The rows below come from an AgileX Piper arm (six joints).
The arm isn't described. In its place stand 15 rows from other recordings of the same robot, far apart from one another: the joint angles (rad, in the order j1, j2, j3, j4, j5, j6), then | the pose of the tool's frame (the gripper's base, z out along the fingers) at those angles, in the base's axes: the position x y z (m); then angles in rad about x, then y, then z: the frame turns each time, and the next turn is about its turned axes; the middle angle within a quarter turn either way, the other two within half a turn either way.
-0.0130 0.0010 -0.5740 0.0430 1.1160 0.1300 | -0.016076, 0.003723, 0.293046, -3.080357, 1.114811, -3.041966
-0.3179 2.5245 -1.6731 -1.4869 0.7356 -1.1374 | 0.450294, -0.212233, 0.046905, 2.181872, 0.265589, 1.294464
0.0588 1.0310 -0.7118 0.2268 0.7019 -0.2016 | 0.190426, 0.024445, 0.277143, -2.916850, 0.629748, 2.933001
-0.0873 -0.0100 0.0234 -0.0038 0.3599 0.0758 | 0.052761, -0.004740, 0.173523, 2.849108, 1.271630, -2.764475
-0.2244 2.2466 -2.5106 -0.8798 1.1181 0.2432 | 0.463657, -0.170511, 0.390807, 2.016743, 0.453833, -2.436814
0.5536 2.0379 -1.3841 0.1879 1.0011 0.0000 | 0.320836, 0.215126, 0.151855, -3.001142, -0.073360, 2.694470
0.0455 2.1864 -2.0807 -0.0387 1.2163 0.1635 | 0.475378, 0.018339, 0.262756, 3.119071, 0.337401, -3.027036
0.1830 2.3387 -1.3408 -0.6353 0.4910 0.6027 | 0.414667, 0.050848, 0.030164, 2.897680, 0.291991, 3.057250
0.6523 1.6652 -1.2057 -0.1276 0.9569 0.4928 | 0.266902, 0.191959, 0.241977, -3.075314, 0.258051, 2.912583
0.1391 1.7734 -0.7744 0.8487 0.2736 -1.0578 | 0.300856, 0.060753, 0.127852, -2.848236, 0.428945, 2.660559
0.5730 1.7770 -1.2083 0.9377 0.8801 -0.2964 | 0.272013, 0.242804, 0.231244, -2.345887, -0.039924, 2.838147
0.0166 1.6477 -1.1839 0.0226 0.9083 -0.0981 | 0.327060, 0.007051, 0.242540, -3.118143, 0.285628, 3.034857
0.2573 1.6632 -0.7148 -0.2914 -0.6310 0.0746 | 0.316605, 0.099258, 0.202495, -2.111673, 1.076271, 1.937459
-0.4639 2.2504 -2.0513 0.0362 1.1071 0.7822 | 0.439999, -0.216845, 0.226862, 3.008860, 0.328594, -1.863018
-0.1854 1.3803 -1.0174 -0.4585 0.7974 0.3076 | 0.266926, -0.079385, 0.287012, 2.678736, 0.445176, -2.782025
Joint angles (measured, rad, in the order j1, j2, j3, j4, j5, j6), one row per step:
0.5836 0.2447 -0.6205 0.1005 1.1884 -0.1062
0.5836 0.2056 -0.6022 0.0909 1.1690 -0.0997
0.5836 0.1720 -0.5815 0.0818 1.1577 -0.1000
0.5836 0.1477 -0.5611 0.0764 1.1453 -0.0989
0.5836 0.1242 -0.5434 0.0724 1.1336 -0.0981
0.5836 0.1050 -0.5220 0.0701 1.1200 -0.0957
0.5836 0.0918 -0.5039 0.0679 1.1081 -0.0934
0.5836 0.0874 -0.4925 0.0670 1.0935 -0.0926
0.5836 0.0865 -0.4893 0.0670 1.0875 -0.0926
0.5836 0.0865 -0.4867 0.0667 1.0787 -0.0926
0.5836 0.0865 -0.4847 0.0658 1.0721 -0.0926
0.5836 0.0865 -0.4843 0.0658 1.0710 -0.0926
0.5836 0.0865 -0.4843 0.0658 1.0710 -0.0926
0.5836 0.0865 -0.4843 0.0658 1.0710 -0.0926
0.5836 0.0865 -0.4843 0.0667 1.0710 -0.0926
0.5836 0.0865 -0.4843 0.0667 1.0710 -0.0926
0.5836 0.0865 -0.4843 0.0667 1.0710 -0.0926
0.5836 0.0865 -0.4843 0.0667 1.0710 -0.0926
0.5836 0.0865 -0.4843 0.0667 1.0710 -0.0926
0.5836 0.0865 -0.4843 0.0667 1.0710 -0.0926
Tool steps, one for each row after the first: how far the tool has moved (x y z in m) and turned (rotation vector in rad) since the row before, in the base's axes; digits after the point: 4 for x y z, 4 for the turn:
-0.0031 -0.0031 -0.0033 0.0195 -0.0345 -0.0102
-0.0024 -0.0026 -0.0047 0.0068 -0.0245 -0.0050
-0.0011 -0.0013 -0.0047 0.0061 -0.0154 -0.0041
-0.0012 -0.0012 -0.0040 0.0076 -0.0159 -0.0032
-0.0002 -0.0004 -0.0049 0.0065 -0.0091 -0.0034
0.0003 -0.0001 -0.0042 0.0041 -0.0055 -0.0031
0.0010 0.0005 -0.0021 0.0044 -0.0061 -0.0017
0.0004 0.0002 -0.0005 0.0022 -0.0030 -0.0004
0.0006 0.0003 -0.0001 0.0034 -0.0052 -0.0007
0.0005 0.0002 -0.0001 0.0020 -0.0042 -0.0008
0.0001 0.0000 0.0000 0.0004 -0.0006 -0.0001
0.0000 0.0000 0.0000 0.0000 0.0000 0.0000
0.0000 0.0000 0.0000 0.0000 0.0000 0.0000
0.0000 0.0001 0.0000 0.0007 0.0004 0.0004
0.0000 0.0000 0.0000 0.0000 0.0000 0.0000
0.0000 0.0000 0.0000 0.0000 0.0000 0.0000
0.0000 0.0000 0.0000 0.0000 0.0000 0.0000
0.0000 0.0000 0.0000 0.0000 0.0000 0.0000
0.0000 0.0000 0.0000 0.0000 0.0000 0.0000

